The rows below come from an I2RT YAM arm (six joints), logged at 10 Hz.
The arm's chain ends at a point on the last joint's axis. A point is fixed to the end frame.
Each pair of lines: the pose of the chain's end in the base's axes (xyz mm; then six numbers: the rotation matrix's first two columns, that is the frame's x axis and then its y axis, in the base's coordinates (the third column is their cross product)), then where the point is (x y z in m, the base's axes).
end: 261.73, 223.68, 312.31, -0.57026, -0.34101, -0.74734, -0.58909, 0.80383, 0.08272
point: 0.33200 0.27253 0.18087
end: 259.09, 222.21, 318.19, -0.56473, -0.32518, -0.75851, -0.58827, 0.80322, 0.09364
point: 0.33053 0.27349 0.18831
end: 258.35, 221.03, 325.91, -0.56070, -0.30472, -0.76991, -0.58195, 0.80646, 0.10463
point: 0.33141 0.27426 0.19773
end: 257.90, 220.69, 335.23, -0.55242, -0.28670, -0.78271, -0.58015, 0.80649, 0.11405
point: 0.33272 0.27623 0.20906
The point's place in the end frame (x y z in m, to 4 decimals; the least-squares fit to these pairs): 0.0415 -0.0130 0.1507
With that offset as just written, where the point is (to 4 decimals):
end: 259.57, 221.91, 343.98, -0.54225, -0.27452, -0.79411, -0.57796, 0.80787, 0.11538
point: 0.3365 0.2786 0.2196
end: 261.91, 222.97, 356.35, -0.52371, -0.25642, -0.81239, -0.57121, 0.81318, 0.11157
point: 0.3428 0.2805 0.2349
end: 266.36, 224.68, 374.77, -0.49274, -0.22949, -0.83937, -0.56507, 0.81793, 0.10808
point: 0.3530 0.2840 0.2583
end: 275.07, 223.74, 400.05, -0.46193, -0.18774, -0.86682, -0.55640, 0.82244, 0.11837
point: 0.3672 0.2862 0.2895
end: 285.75, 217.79, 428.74, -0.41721, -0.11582, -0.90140, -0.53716, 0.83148, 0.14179
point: 0.3859 0.2841 0.3278
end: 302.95, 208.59, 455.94, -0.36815, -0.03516, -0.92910, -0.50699, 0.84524, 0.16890
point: 0.4117 0.2765 0.3656
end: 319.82, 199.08, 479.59, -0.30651, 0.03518, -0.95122, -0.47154, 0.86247, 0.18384
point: 0.4378 0.2654 0.4004
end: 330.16, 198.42, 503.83, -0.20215, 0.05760, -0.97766, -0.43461, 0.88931, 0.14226
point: 0.4597 0.2576 0.4381
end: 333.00, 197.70, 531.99, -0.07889, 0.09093, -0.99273, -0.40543, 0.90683, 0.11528
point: 0.4722 0.2517 0.4841
